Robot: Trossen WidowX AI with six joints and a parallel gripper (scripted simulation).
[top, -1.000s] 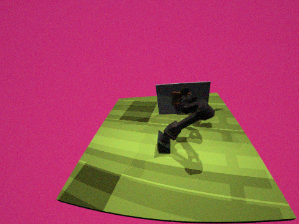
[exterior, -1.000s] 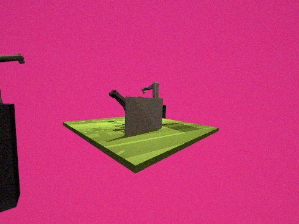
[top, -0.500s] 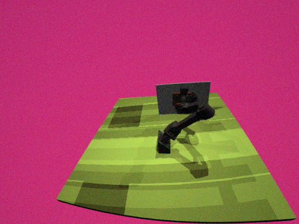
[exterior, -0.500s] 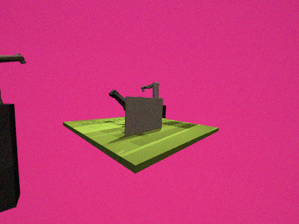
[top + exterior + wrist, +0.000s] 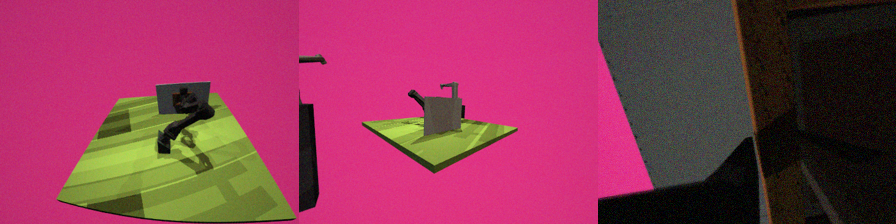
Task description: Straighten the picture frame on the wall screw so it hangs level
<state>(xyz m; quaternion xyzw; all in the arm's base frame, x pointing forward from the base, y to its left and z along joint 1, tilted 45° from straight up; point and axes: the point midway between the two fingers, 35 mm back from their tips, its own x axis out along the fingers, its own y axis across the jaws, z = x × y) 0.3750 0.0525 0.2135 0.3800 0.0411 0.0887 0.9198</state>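
The picture frame is 50 mm below my gripper tip. From my gripper tip the other things lie so: grey wall panel: 20 mm ahead, 70 mm below.
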